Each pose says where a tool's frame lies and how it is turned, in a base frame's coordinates. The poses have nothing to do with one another.
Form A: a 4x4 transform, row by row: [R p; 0 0 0 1], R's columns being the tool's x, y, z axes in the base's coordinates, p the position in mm. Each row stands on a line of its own.
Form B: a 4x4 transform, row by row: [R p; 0 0 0 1], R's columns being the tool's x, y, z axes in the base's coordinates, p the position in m. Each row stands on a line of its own. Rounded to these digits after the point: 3 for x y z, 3 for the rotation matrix.
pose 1, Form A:
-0.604, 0.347, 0.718, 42
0.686, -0.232, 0.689, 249
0.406, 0.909, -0.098, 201
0, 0, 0, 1
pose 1, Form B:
-0.604, 0.347, 0.718, 0.042
0.686, -0.232, 0.689, 0.249
0.406, 0.909, -0.098, 0.201
0, 0, 0, 1

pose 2, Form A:
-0.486, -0.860, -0.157, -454
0.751, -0.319, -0.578, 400
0.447, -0.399, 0.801, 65
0, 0, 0, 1
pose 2, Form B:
-0.486, -0.860, -0.157, -0.454
0.751, -0.319, -0.578, 0.400
0.447, -0.399, 0.801, 0.065
0, 0, 0, 1

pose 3, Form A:
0.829, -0.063, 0.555, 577
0.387, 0.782, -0.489, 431
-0.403, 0.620, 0.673, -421
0, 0, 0, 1
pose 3, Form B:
0.829, -0.063, 0.555, 0.577
0.387, 0.782, -0.489, 0.431
-0.403, 0.620, 0.673, -0.421
0, 0, 0, 1

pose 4, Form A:
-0.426, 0.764, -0.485, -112
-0.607, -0.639, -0.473, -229
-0.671, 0.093, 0.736, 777
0, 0, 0, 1
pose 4, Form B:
-0.426, 0.764, -0.485, -0.112
-0.607, -0.639, -0.473, -0.229
-0.671, 0.093, 0.736, 0.777
0, 0, 0, 1

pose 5, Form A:
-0.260, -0.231, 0.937, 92
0.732, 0.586, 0.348, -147
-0.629, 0.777, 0.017, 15
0, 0, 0, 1
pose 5, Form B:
-0.260, -0.231, 0.937, 0.092
0.732, 0.586, 0.348, -0.147
-0.629, 0.777, 0.017, 0.015
0, 0, 0, 1

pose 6, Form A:
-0.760, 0.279, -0.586, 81
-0.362, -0.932, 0.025, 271
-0.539, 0.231, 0.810, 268
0, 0, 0, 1
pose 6, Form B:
-0.760, 0.279, -0.586, 0.081
-0.362, -0.932, 0.025, 0.271
-0.539, 0.231, 0.810, 0.268
0, 0, 0, 1

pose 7, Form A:
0.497, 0.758, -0.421, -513
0.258, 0.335, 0.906, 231
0.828, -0.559, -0.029, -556
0, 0, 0, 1
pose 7, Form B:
0.497, 0.758, -0.421, -0.513
0.258, 0.335, 0.906, 0.231
0.828, -0.559, -0.029, -0.556
0, 0, 0, 1

